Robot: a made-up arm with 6 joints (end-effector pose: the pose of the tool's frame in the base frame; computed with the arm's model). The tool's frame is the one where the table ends. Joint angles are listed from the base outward.
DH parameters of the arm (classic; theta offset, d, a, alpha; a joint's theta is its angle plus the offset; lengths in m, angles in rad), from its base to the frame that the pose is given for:
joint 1: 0 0.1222 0 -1.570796
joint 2: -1.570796 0 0.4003 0
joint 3: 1.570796 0.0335 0 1.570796
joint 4: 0 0.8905 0 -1.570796
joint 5: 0 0 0 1.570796
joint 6: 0 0.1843 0 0
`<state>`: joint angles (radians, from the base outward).
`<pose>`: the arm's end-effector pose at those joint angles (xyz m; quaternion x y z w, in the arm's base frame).
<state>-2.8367 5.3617 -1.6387 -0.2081 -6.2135 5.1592</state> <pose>0.8862 0.2466 -0.5267 0.6461 0.6933 0.2813 0.1508</pose>
Working (the frame after each row of the table, in the pose's form):
after joint 1: 0.0000 0.0000 0.1222 -0.1074 0.6989 -0.6989 0.1074
after joint 2: 0.3041 0.0957 0.3642 0.6966 -0.1212 0.3247 0.6281
after joint 3: 0.3142 0.0638 0.3642 -0.9469 -0.1455 -0.2833 0.0435
after joint 4: 0.7807 0.2106 -0.3799 0.6651 -0.0306 0.3743 0.6455
after joint 5: 0.7807 0.2106 -0.3799 -0.9162 -0.2424 -0.3184 0.0223

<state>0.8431 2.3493 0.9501 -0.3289 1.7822 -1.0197</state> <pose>0.0069 -0.0293 -0.9733 0.5147 -0.2424 0.0466 0.8211</pose>
Working (the frame after each row of the table, in the pose's form):
after joint 1: 0.0000 0.0000 0.1222 -0.6452 -0.2893 0.2893 0.6452
after joint 2: 0.1896 0.2128 -0.1589 -0.7067 -0.0228 0.5125 0.4871
after joint 3: 0.1646 0.2351 -0.1589 0.4079 -0.9096 0.0323 0.0719
after joint 4: 0.0715 0.1306 -1.0383 0.3359 -0.6015 -0.5731 0.4437
after joint 5: 0.0715 0.1306 -1.0383 0.3309 -0.4628 0.4414 0.6939

